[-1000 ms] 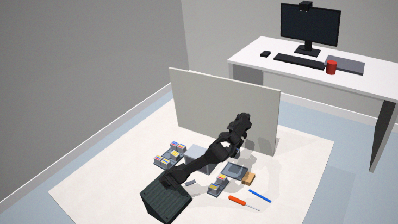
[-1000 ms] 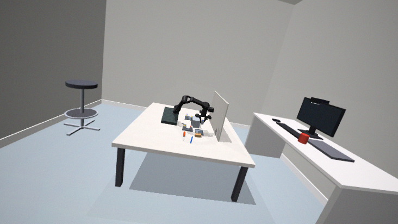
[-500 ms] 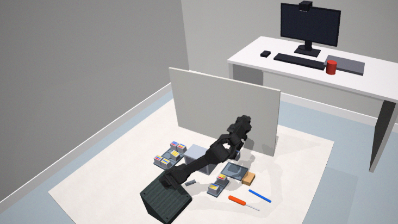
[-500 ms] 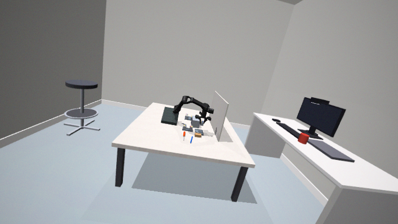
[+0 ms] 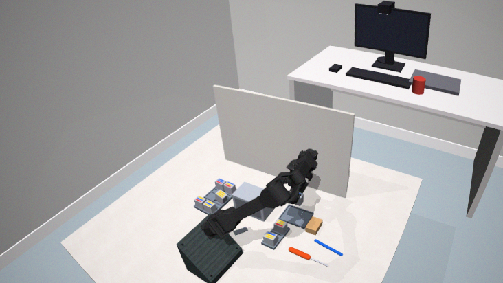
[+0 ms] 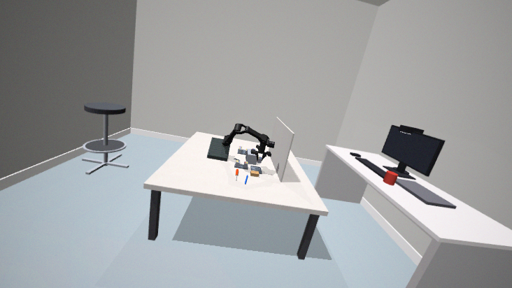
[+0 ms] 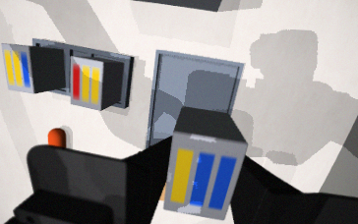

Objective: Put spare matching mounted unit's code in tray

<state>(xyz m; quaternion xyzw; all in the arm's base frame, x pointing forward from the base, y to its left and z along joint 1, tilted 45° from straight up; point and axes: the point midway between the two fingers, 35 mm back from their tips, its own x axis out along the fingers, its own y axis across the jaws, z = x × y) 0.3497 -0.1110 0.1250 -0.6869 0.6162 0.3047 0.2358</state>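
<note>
My gripper tip is now 1 cm past the tray and 9 cm above it. From my gripper tip the other things lie so: tan block 3 cm behind, 10 cm to the right, 8 cm below; grey mounted unit 7 cm behind, 19 cm to the left, 4 cm below; grey spare block 2 cm above.
</note>
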